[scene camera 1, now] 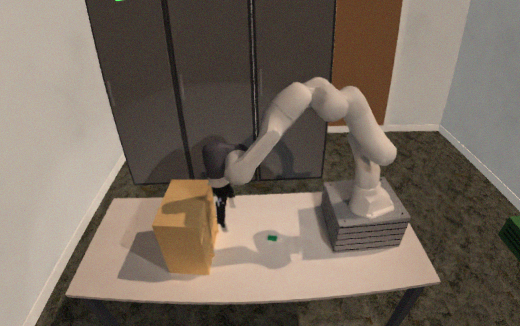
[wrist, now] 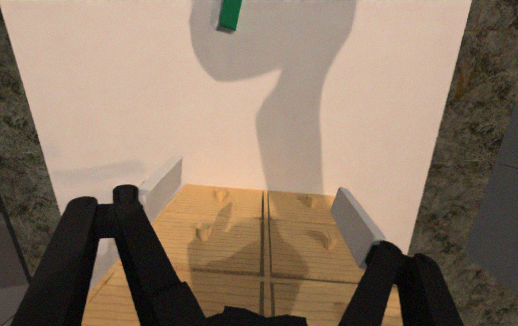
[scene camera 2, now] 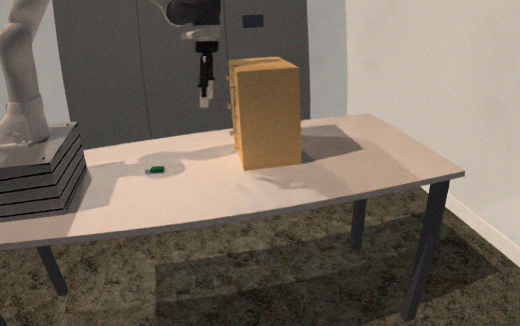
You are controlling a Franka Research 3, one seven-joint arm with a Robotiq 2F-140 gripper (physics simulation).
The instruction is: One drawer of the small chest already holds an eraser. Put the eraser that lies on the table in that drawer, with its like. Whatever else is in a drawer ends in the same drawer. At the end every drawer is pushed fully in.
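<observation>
The eraser (scene camera 1: pixel 272 238) (scene camera 2: pixel 157 169) (wrist: pixel 230 15), green with a white end, lies on the table between the chest and the arm's base. It is cut off by the top edge of the wrist view. The small wooden chest (scene camera 1: pixel 186 245) (scene camera 2: pixel 270 117) (wrist: pixel 235 207) stands upright, its knobbed drawer fronts facing the arm's base. Two columns of drawers show in the wrist view, with no drawer visibly pulled out. What the drawers hold is hidden. My gripper (scene camera 1: pixel 228 216) (scene camera 2: pixel 207 97) (wrist: pixel 259 185) is open and empty. It points down in front of the drawer fronts, above the table and apart from the eraser.
The arm's base stands on a grey ribbed block (scene camera 1: pixel 367 232) (scene camera 2: pixel 42 185) at the other end of the table (scene camera 1: pixel 320 280) (scene camera 2: pixel 190 200). Tall dark cabinets (scene camera 1: pixel 215 75) stand behind the table. Shadows of the arm fall across the table and the drawer fronts.
</observation>
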